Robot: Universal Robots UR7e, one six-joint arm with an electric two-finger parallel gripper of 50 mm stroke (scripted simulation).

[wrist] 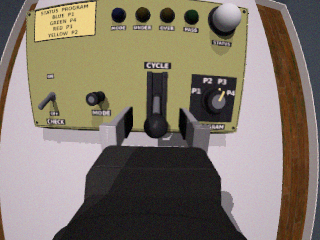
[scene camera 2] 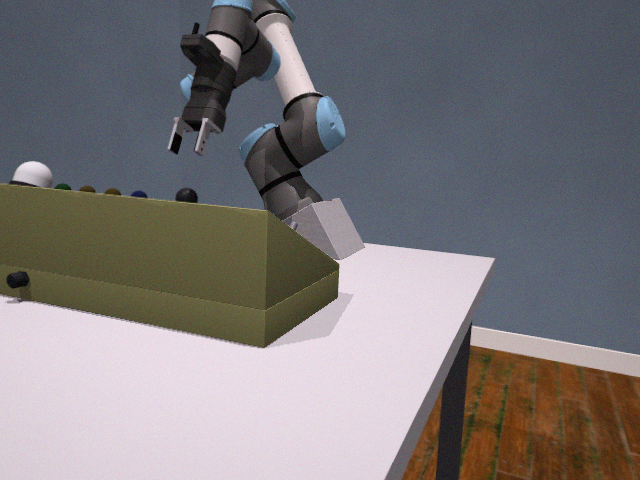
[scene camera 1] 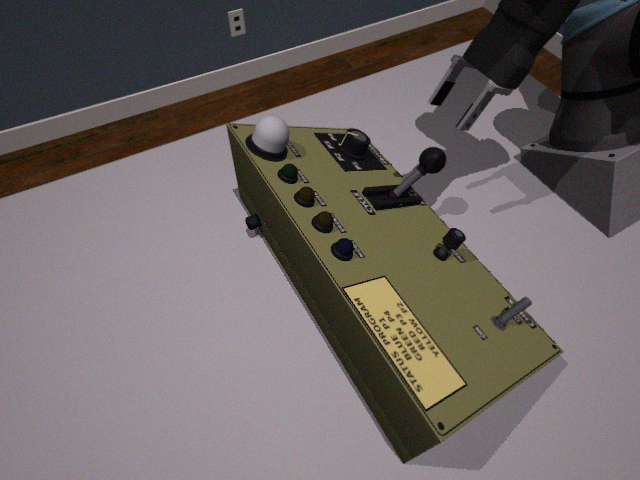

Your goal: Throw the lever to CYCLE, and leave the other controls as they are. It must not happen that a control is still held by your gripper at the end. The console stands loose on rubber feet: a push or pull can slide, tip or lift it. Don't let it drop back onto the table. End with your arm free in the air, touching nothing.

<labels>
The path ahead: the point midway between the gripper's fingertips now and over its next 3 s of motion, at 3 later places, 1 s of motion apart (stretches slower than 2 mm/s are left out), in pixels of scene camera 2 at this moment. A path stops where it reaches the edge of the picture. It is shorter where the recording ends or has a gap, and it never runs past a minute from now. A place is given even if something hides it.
My gripper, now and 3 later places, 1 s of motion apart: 185,152; 196,162; 189,190; 184,207
</labels>
